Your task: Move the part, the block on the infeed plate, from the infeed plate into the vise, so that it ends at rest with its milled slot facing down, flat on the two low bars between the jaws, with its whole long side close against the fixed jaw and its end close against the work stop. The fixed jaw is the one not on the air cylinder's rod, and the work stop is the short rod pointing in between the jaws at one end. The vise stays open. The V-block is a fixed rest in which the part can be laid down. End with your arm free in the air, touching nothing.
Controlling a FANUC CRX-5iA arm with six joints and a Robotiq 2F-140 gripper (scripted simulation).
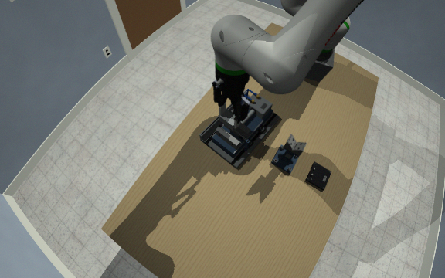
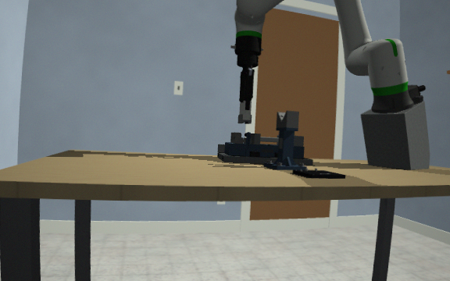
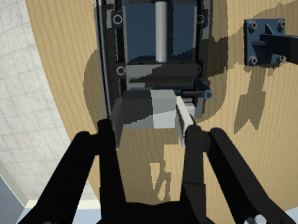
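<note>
The part is 3 cm below my hand. Also, from my hand: moving jaw: 3 cm behind, 2 cm to the left, 9 cm below; air cylinder rod: 8 cm behind, 3 cm to the left, 9 cm below; work stop rod: 1 cm ahead, 7 cm to the left, 8 cm below.
</note>
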